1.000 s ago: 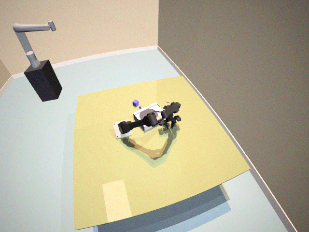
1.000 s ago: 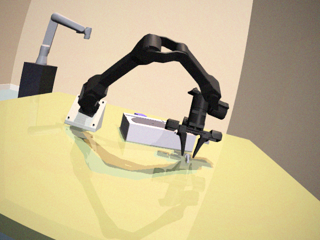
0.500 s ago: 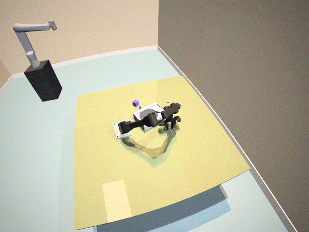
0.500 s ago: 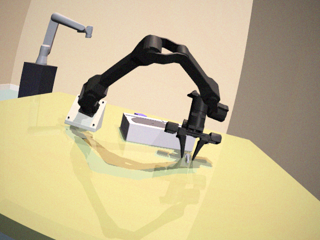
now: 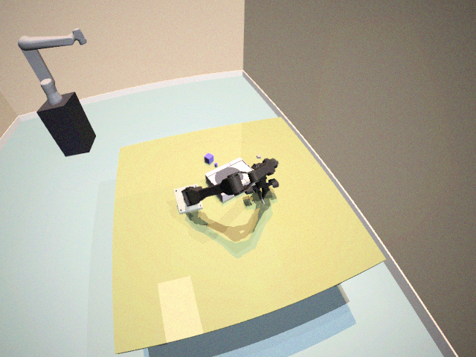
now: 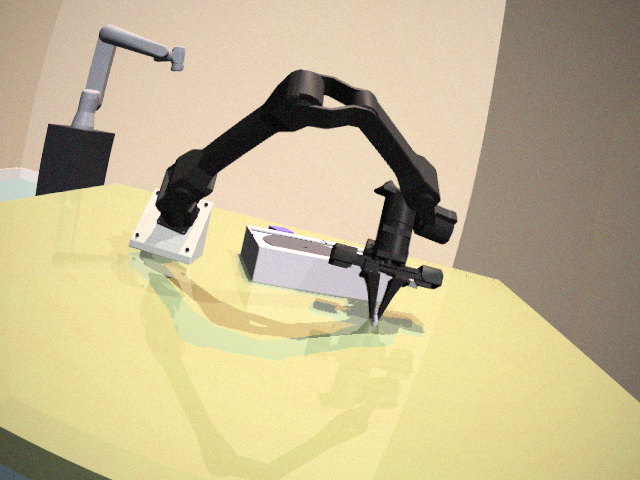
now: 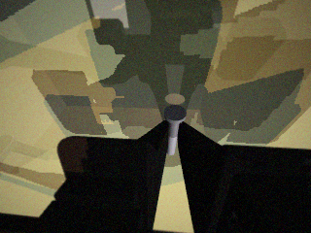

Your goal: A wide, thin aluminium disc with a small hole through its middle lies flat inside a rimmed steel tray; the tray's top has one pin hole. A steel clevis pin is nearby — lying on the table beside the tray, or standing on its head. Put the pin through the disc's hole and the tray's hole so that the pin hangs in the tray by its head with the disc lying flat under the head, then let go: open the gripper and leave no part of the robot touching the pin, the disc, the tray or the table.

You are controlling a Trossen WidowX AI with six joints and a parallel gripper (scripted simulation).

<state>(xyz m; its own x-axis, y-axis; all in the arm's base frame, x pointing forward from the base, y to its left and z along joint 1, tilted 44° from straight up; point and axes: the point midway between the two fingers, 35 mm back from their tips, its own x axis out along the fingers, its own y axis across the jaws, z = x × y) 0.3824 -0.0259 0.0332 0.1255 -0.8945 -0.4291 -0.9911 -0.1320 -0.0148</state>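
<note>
Now: gripper tip 15 cm past the aluminium disc, 15 cm to the right of it and 5 cm below it. Round my gripper tip: purple cube: 24 cm behind, 37 cm to the left, 2 cm above; rimmed steel tray: 14 cm behind, 16 cm to the left, 4 cm above; steel clevis pin: 1 cm to the right.
</note>
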